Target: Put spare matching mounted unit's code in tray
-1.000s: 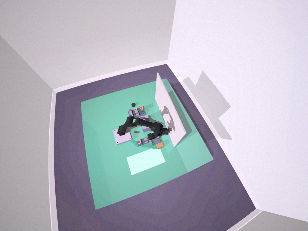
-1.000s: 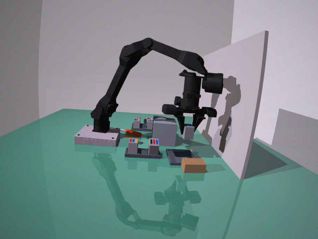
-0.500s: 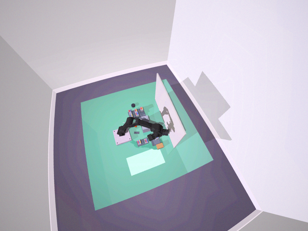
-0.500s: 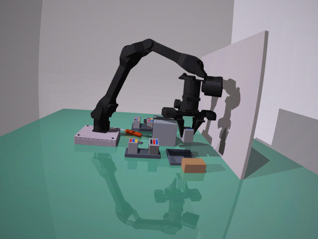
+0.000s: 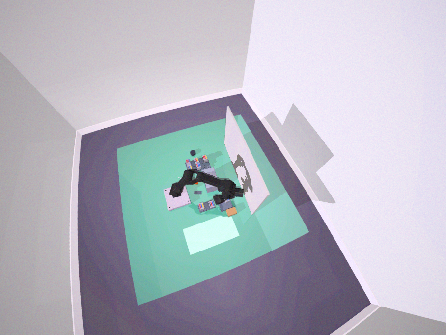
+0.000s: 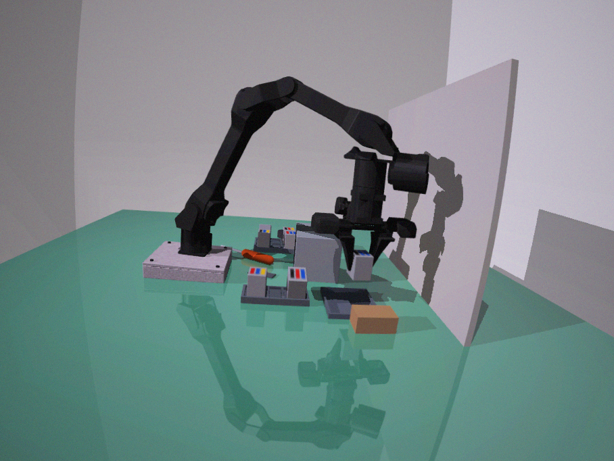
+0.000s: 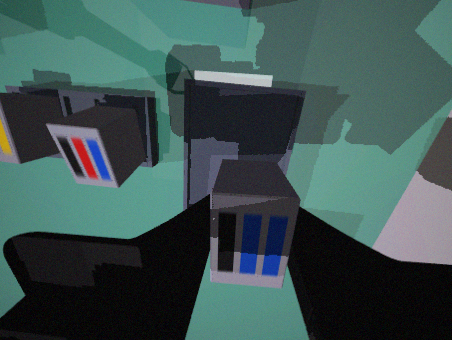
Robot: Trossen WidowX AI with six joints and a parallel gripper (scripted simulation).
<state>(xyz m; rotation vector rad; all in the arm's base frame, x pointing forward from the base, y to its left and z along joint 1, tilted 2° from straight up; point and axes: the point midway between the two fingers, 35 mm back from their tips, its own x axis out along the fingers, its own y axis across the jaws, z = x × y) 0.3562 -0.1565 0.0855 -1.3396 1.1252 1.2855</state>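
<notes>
Now: gripper tip 2 cm short of the brown box, 8 cm to the left of it and 6 cm above it. The rest, counted from my gripper tip: white panel: 16 cm ahead, 21 cm to the left, 15 cm above; spare: 2 cm above.
</notes>
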